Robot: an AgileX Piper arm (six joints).
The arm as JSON. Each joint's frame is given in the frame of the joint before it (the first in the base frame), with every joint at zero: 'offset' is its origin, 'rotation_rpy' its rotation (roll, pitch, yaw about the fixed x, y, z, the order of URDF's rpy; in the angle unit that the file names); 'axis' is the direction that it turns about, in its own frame. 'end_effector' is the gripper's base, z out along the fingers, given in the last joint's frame.
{
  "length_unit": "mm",
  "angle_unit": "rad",
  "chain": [
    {
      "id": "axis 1",
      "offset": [
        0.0,
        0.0,
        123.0
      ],
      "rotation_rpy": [
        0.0,
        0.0,
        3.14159
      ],
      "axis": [
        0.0,
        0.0,
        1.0
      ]
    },
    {
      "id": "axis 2",
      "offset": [
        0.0,
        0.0,
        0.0
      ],
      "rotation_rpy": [
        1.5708,
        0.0,
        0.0
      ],
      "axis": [
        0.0,
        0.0,
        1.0
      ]
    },
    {
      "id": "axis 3",
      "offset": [
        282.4,
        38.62,
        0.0
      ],
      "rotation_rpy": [
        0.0,
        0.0,
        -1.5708
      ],
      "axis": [
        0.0,
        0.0,
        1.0
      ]
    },
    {
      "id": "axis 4",
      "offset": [
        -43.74,
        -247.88,
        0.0
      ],
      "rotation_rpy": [
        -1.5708,
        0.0,
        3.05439
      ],
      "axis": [
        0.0,
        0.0,
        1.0
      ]
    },
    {
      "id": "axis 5",
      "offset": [
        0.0,
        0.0,
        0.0
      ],
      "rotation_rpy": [
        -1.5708,
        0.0,
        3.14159
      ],
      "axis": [
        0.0,
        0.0,
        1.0
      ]
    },
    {
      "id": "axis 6",
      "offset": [
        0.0,
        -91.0,
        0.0
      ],
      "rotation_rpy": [
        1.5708,
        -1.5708,
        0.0
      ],
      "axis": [
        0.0,
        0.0,
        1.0
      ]
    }
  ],
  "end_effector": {
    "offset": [
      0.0,
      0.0,
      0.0
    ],
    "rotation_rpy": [
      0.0,
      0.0,
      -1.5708
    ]
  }
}
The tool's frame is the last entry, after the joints.
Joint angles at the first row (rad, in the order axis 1, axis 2, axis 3, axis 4, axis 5, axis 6):
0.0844 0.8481 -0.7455 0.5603 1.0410 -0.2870
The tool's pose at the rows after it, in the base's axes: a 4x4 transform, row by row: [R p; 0 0 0 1], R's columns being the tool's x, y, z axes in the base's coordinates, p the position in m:
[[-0.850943, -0.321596, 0.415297, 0.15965], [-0.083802, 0.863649, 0.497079, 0.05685], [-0.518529, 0.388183, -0.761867, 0.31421], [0, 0, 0, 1]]
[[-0.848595, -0.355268, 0.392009, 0.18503], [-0.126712, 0.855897, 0.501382, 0.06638], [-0.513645, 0.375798, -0.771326, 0.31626], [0, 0, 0, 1]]
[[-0.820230, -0.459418, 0.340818, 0.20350], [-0.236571, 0.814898, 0.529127, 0.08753], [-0.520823, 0.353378, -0.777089, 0.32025], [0, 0, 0, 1]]
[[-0.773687, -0.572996, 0.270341, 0.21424], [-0.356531, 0.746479, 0.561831, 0.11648], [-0.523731, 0.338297, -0.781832, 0.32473], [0, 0, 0, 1]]
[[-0.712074, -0.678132, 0.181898, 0.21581], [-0.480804, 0.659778, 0.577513, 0.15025], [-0.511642, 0.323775, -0.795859, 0.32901], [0, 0, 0, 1]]
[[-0.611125, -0.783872, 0.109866, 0.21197], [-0.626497, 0.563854, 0.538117, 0.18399], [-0.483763, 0.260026, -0.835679, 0.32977], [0, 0, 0, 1]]
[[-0.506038, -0.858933, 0.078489, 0.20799], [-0.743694, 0.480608, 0.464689, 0.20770], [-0.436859, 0.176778, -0.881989, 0.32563], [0, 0, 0, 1]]
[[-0.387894, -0.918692, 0.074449, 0.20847], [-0.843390, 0.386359, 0.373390, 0.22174], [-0.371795, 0.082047, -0.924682, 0.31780], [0, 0, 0, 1]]
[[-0.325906, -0.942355, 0.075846, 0.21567], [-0.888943, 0.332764, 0.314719, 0.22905], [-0.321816, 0.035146, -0.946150, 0.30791], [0, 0, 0, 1]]
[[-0.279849, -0.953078, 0.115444, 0.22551], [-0.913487, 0.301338, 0.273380, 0.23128], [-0.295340, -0.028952, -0.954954, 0.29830], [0, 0, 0, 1]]
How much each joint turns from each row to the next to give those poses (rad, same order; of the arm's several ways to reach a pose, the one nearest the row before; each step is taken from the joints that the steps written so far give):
0.0106 0.1163 -0.0700 -0.0037 -0.0015 -0.0214
0.0431 0.1086 -0.0705 -0.0065 -0.0295 -0.0166
0.0864 0.0968 -0.0809 -0.0015 -0.0058 -0.0455
0.1074 0.0851 -0.0834 0.0000 0.0112 -0.0362
0.1240 0.0755 -0.0854 -0.0175 0.0312 -0.0112
0.1334 0.0738 -0.0856 -0.0786 0.0366 -0.0038
0.0997 0.0605 -0.0607 -0.1018 0.0337 -0.0059
0.0606 0.0542 -0.0420 -0.1046 0.0353 -0.0446
0.0154 0.0495 -0.0241 -0.0549 0.0117 -0.0400
0.0000 0.0323 -0.0027 -0.0614 -0.0306 -0.0306

